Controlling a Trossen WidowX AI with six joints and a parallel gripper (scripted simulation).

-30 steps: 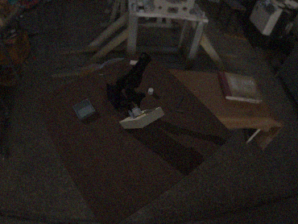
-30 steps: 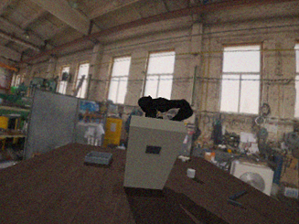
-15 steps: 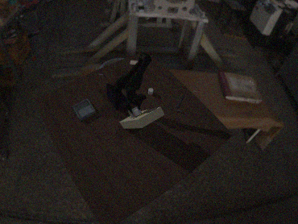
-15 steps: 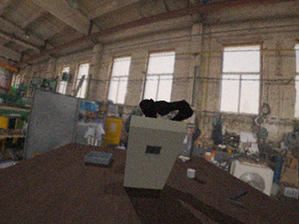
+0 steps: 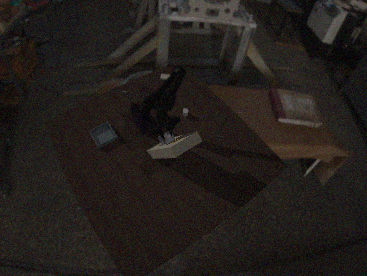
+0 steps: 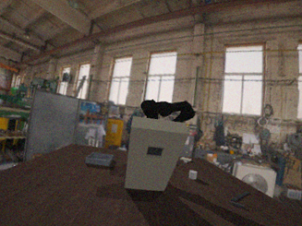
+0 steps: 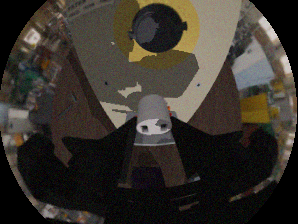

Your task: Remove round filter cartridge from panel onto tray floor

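My gripper tip is now 4 cm short of the service panel and 2 cm above it. The rest, counted from my gripper tip: round cartridge right at my gripper tip; blue-grey tray 38 cm behind, 25 cm to the right, 17 cm below.
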